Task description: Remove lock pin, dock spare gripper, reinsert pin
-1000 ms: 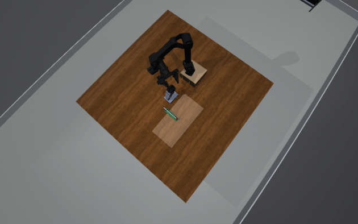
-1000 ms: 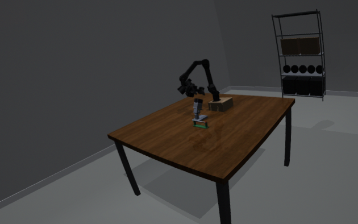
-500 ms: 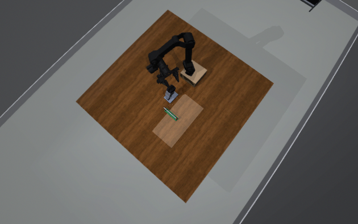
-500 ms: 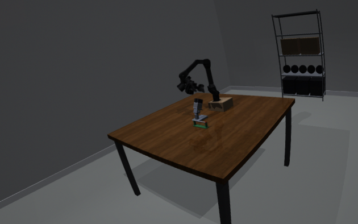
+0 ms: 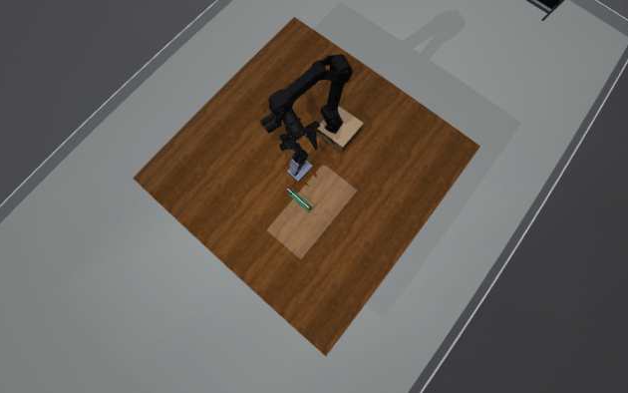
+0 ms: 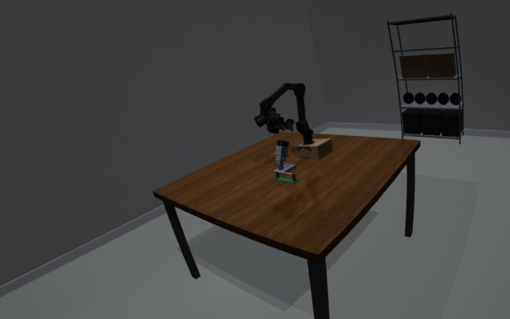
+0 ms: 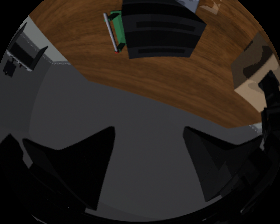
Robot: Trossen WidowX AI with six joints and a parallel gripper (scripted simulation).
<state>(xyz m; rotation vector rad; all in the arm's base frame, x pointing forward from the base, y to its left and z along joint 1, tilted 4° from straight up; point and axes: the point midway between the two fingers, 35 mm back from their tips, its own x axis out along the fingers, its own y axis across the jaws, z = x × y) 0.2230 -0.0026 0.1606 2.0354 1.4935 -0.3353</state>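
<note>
Right now the green rack is 210 mm below my gripper tip, 160 mm ahead of it and 40 mm to the left of it. From my gripper tip the other things lie so: grey mount: 180 mm below, 50 mm to the right, 40 mm ahead; then spare gripper: 110 mm below, 60 mm to the right, 30 mm ahead.
</note>
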